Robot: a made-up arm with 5 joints.
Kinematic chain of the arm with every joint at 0, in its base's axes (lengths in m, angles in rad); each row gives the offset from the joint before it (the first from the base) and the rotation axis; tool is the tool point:
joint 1: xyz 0 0 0.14 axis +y
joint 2: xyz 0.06 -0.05 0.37 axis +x
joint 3: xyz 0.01 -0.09 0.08 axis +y
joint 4: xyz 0 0.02 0.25 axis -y
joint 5: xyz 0 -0.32 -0.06 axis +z
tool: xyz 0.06 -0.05 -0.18
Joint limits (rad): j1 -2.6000..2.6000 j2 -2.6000..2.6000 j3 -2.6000..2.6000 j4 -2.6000..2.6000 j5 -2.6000..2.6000
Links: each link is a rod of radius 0.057 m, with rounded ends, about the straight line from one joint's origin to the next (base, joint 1, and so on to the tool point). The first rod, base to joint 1, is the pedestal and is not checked.
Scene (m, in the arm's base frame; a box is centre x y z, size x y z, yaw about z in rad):
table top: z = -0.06
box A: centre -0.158 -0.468 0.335 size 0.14 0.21 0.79 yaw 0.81
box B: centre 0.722 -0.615 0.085 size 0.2 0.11 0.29 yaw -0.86
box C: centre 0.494 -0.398 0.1 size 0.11 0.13 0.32 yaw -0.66
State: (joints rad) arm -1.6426 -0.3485 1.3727 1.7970 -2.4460
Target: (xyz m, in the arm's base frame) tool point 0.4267 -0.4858 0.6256
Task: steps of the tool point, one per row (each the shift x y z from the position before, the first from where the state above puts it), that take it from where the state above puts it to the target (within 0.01 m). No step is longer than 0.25 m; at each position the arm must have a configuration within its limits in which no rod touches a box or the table.
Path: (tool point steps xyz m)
1: -0.0735 0.0284 0.0965
2: -0.0390 0.0695 0.1204
3: 0.0115 0.1058 0.1283
4: 0.0694 0.1335 0.1135
5: 0.1238 0.1485 0.0738
6: 0.1350 -0.1390 0.0493
7: 0.1642 -0.1338 -0.0103
8: 0.1719 -0.1147 -0.0763
9: 0.1560 -0.0833 -0.1381
10: 0.1198 -0.0425 -0.1855

